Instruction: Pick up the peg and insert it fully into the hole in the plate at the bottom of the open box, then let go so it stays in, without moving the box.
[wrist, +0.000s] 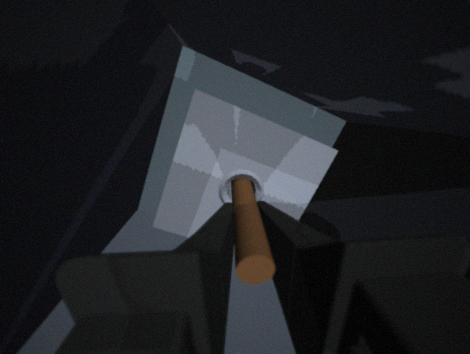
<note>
I see my gripper (244, 209), an orange-brown peg (254, 263), a blue-grey box (100, 100) and a pale square plate (219, 142).
</note>
